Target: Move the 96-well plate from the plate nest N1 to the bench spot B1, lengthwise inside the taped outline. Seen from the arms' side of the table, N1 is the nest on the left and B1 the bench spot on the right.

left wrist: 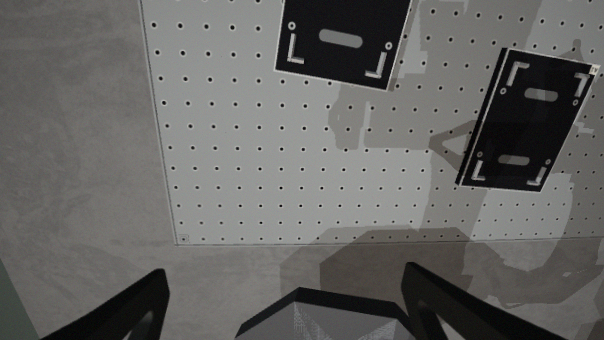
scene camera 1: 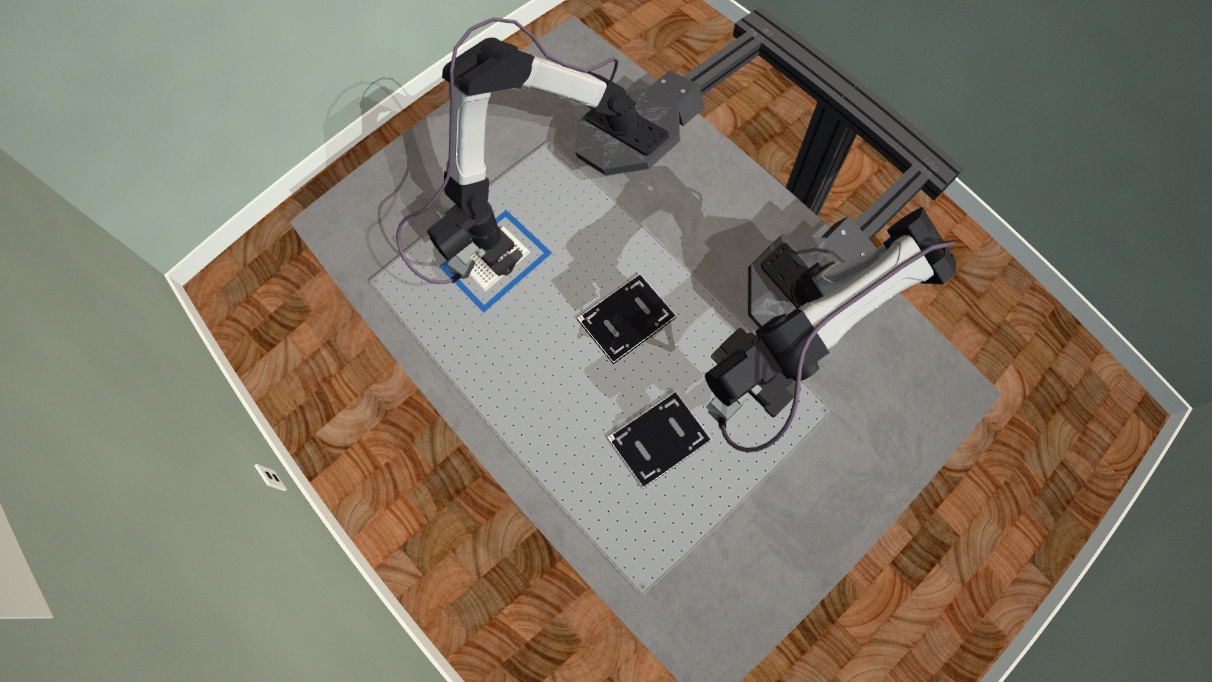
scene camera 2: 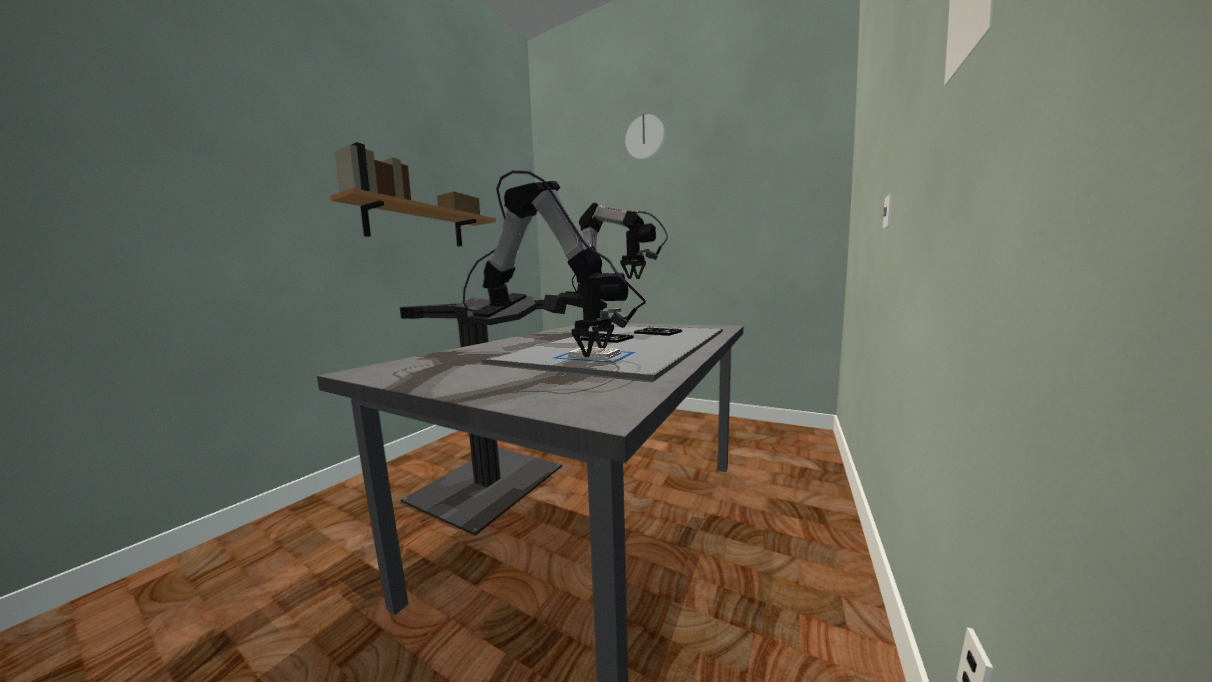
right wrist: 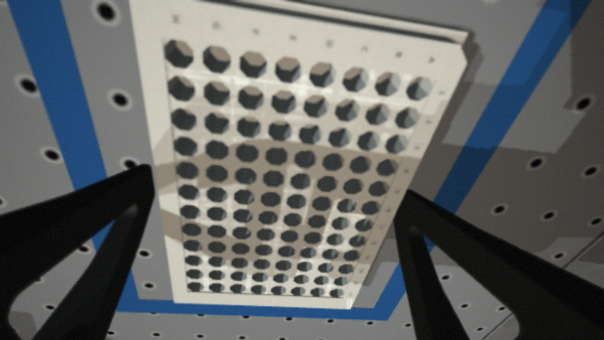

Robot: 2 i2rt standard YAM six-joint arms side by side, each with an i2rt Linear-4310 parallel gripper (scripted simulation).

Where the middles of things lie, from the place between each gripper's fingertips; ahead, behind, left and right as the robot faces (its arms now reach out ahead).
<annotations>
Right now my right hand (scene camera 1: 494,258) is right at the cream 96-well plate (scene camera 1: 482,274).
The cream 96-well plate lies 13 cm ahead of my left hand, 58 cm to the right of it and 23 cm below it.
</annotations>
